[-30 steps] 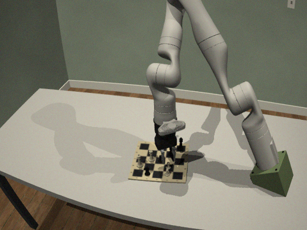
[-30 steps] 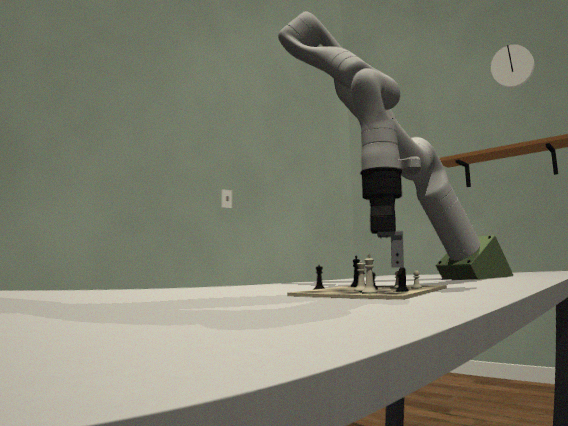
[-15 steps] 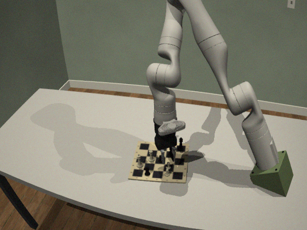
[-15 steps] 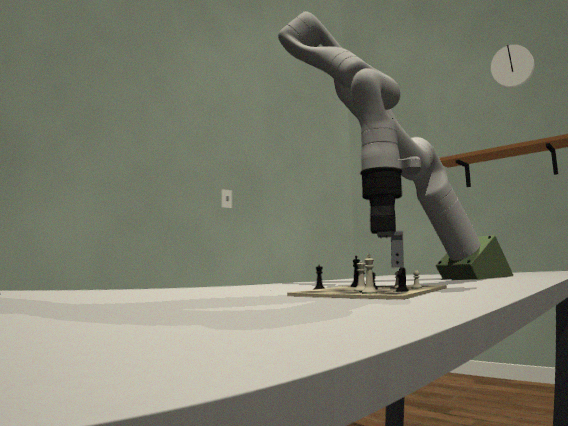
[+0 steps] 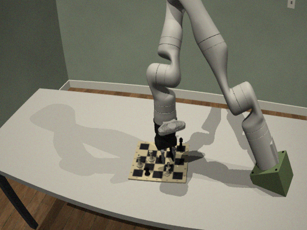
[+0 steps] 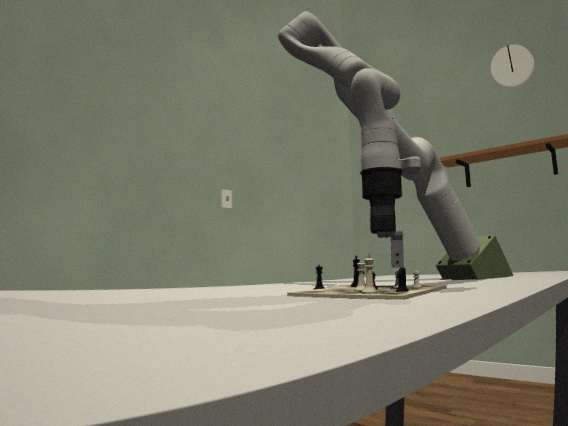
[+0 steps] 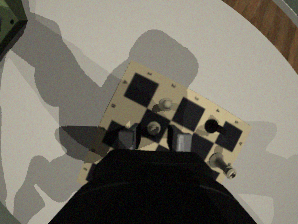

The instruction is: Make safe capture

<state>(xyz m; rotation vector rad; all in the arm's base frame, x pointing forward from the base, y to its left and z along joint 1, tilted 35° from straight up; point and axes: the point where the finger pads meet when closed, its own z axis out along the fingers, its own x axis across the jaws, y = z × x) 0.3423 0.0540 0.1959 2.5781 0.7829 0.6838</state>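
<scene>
My gripper is now 60 mm above the board, 40 mm short of it and 30 mm to the left of it.
</scene>
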